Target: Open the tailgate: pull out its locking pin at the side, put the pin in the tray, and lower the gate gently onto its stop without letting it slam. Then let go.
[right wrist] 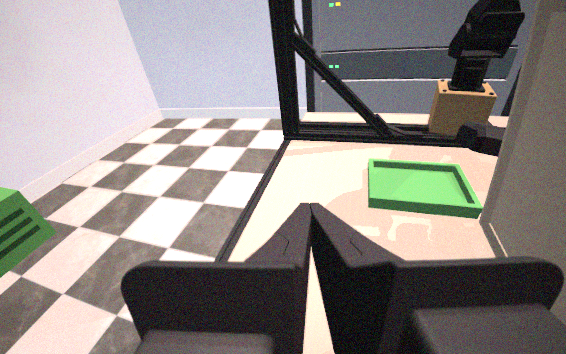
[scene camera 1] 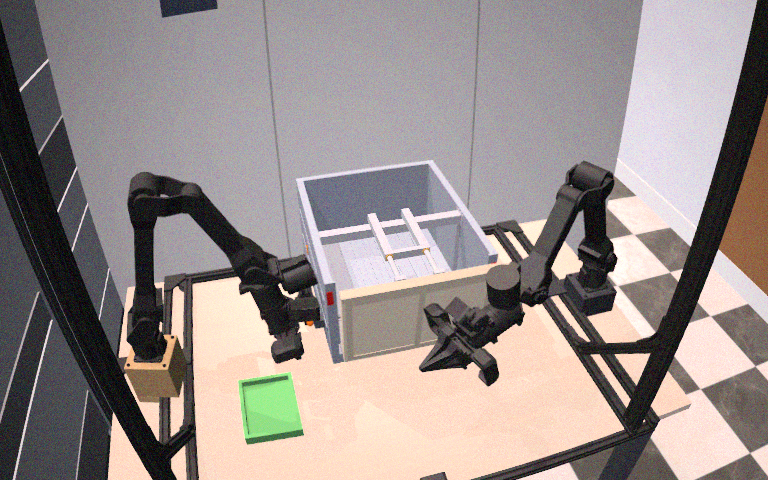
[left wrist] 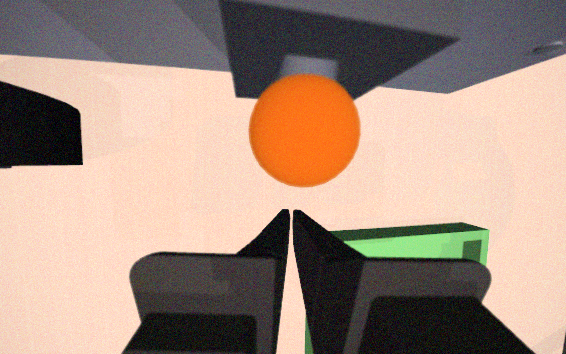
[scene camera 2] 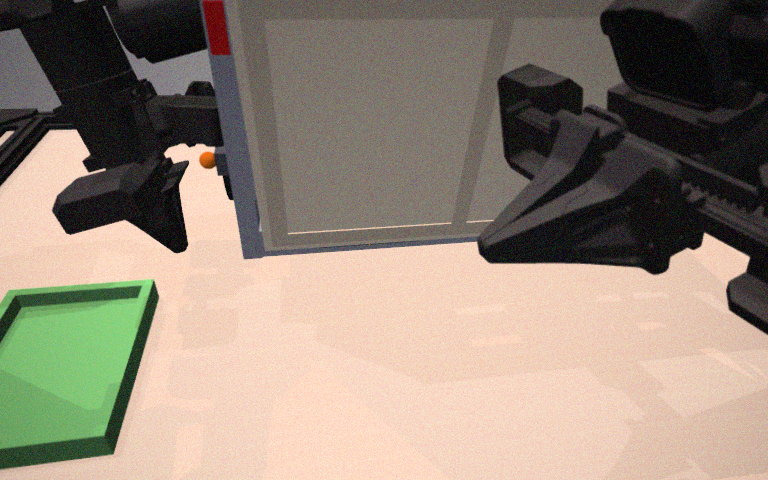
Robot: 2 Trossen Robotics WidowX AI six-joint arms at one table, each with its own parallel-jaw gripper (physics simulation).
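Places are measured from the left arm's base along level axes (x ahead, y left, z up), in metres.
Pixels of known places: left gripper, fingertip midpoint: (scene camera 1: 299,358) (left wrist: 290,216) (scene camera 2: 182,250); right gripper, fingertip midpoint: (right wrist: 308,211) (scene camera 1: 420,369) (scene camera 2: 482,251); left arm's base, origin of the base link: (right wrist: 464,87) (scene camera 1: 150,351); right arm's base, origin of the base link: (scene camera 1: 591,282).
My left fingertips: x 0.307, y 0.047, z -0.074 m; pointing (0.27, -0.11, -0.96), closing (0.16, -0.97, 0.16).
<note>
Ahead of a thing's pixels: the offset from my left fingertips to its top centre. "spot": to the spot under its first point.
The tailgate (scene camera 1: 382,325) (scene camera 2: 373,124) (right wrist: 532,145) stands upright, closing the box's front. The locking pin's orange ball head @(0.031 m ahead, 0.024 m left, 0.089 m up) (scene camera 1: 309,323) (scene camera 2: 207,159) (left wrist: 304,130) sticks out from the bracket on the box's left side; its shank is mostly hidden. My left gripper (scene camera 1: 297,352) (scene camera 2: 179,240) (left wrist: 290,216) is shut and empty, its tips nearly touching just short of the ball in the left wrist view. The green tray @(0.060 m back, 0.114 m right, 0.013 m down) (scene camera 1: 271,410) (scene camera 2: 62,362) (left wrist: 410,245) (right wrist: 420,185) is empty. My right gripper (scene camera 1: 424,367) (scene camera 2: 488,249) (right wrist: 308,211) is shut and empty in front of the tailgate.
The grey-blue box @(spot: 0.077 m ahead, 0.051 m right, 0.135 m up) (scene camera 1: 330,328) has a red marker @(spot: 0.081 m ahead, 0.051 m right, 0.211 m up) (scene camera 1: 329,298) (scene camera 2: 217,28) near its front left corner. A pale frame @(spot: 0.176 m ahead, 0.083 m left, 0.252 m up) (scene camera 1: 378,234) lies across its inside. The black table frame (scene camera 1: 189,339) runs around the work area. A green slotted object (right wrist: 20,230) shows at the right wrist view's left edge.
</note>
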